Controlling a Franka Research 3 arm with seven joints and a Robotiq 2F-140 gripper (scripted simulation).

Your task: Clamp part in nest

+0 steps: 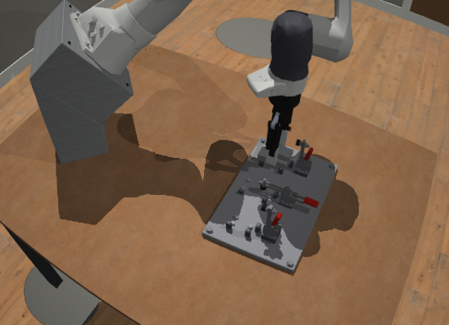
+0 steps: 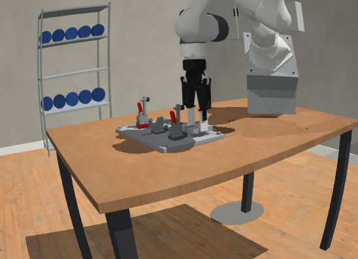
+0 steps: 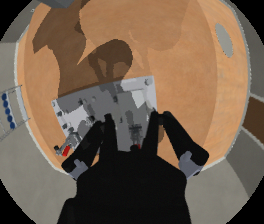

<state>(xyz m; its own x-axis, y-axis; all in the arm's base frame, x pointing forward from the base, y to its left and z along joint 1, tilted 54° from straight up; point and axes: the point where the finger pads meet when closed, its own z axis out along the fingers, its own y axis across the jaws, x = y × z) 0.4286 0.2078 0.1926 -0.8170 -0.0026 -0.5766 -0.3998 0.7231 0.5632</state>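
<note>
Now: hand 3 cm above the flat grey block. Also, from my hand: toggle clamp (12 cm ahead, 7 cm to the right, 2 cm below); then grey fixture plate (10 cm ahead, 8 cm to the right, 6 cm below).
</note>
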